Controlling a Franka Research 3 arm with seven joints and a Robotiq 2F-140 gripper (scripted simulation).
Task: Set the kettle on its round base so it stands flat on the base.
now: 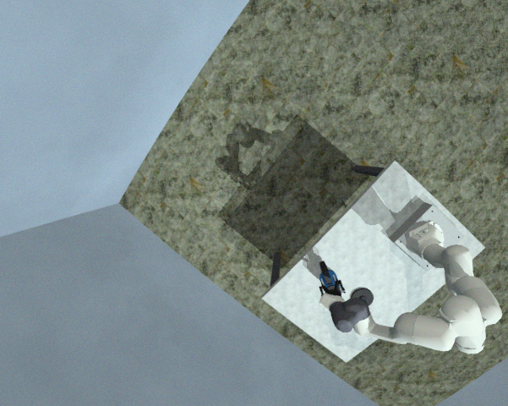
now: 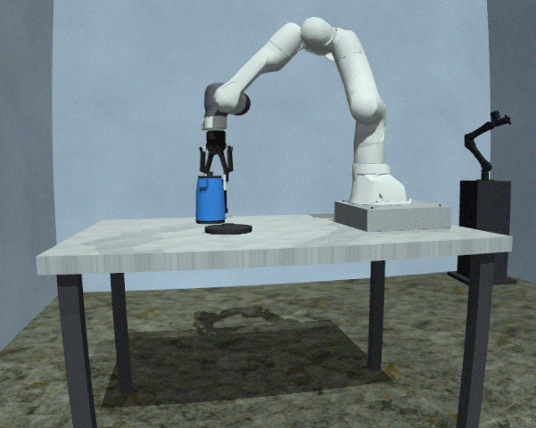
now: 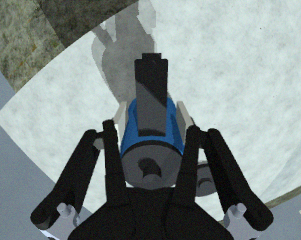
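The blue kettle is 50 mm below my hand, 30 mm to the left of it and 10 mm ahead of it. Round my hand: black round base 340 mm to the left, 140 mm below, 60 mm behind.
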